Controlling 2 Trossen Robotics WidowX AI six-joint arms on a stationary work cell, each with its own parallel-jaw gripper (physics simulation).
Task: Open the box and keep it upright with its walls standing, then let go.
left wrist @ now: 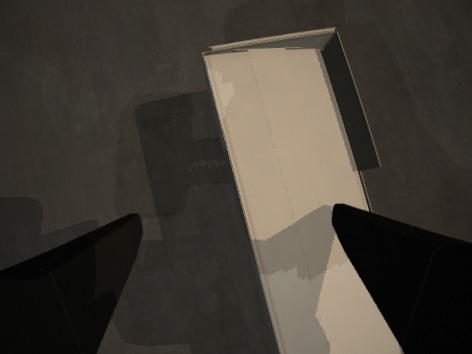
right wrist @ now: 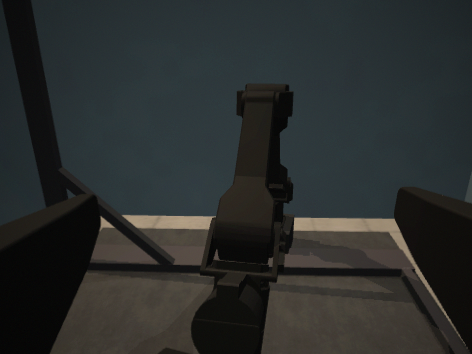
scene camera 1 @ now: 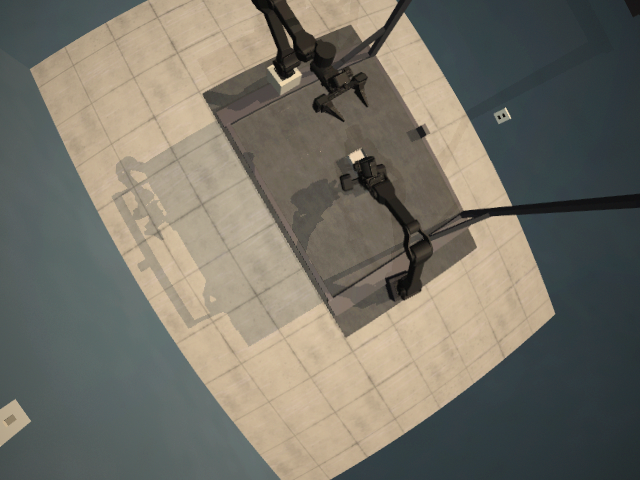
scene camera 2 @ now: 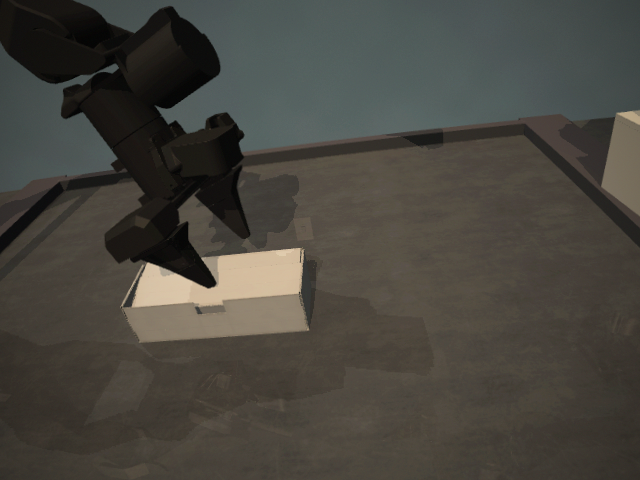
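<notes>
The white box (scene camera 1: 356, 155) (scene camera 2: 261, 314) (left wrist: 280, 125) is long and stands upright on the table. A long pale panel covers most of its top and sits lower than the rim along the notched wall. A gap shows between the panel and that wall. My left gripper (scene camera 1: 363, 175) (scene camera 2: 231, 260) (left wrist: 238, 218) is open, above the box. One finger is over the panel near the notch; the other is out past the opposite long edge. Whether a fingertip touches the panel is unclear. My right gripper (scene camera 1: 355, 113) is open and empty, away from the box.
The dark table (scene camera 1: 279, 139) (scene camera 2: 491, 310) has a raised rim (scene camera 2: 336, 149). A white block (scene camera 1: 285, 81) (scene camera 2: 622, 160) is at the right arm's base. A small dark block (scene camera 1: 421, 131) sits at the table's edge. Frame posts (scene camera 1: 558, 205) (right wrist: 37, 105) rise at the table corners.
</notes>
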